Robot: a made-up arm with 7 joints.
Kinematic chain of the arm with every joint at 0, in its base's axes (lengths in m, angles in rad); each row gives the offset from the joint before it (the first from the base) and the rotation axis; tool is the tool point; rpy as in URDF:
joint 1: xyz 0 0 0.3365 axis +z
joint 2: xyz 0 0 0 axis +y
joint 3: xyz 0 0 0.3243 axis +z
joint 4: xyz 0.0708 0 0 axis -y
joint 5: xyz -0.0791 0 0.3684 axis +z
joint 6: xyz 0 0 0 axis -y
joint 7: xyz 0.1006 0 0 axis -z
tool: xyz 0 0 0 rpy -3.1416 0 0
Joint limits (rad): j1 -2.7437..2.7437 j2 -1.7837..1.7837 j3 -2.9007..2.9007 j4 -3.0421..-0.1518 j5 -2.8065..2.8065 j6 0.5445..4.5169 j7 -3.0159..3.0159
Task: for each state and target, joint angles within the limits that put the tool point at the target. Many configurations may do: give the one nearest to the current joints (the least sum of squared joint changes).
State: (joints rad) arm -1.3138 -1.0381 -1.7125 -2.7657 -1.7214 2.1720 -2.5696
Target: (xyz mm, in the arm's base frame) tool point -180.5 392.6 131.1
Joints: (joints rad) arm -2.0282 -0.8962 -2.4428 -2.2733 -1.6813 2.0268 -2.5696
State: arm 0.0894 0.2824 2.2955 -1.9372 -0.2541 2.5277 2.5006
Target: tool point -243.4 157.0 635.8
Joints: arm 0.0960 0.8143 2.6122 -2.6362 -0.3856 2.6671 2.5006
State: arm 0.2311 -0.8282 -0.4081 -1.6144 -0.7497 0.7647 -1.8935
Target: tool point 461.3 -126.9 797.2
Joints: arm 0.2646 -0.0983 -0.4134 -1.4497 -0.7864 0.9787 -1.8935
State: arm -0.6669 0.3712 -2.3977 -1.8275 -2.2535 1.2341 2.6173
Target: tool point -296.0 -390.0 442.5
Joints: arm -0.2480 0.0308 -1.9471 -2.2548 -2.2576 1.3753 2.6173
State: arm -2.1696 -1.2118 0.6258 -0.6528 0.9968 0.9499 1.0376
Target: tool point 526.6 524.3 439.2
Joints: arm -2.0018 -1.6776 0.7558 -0.6597 0.9722 0.6157 1.0376
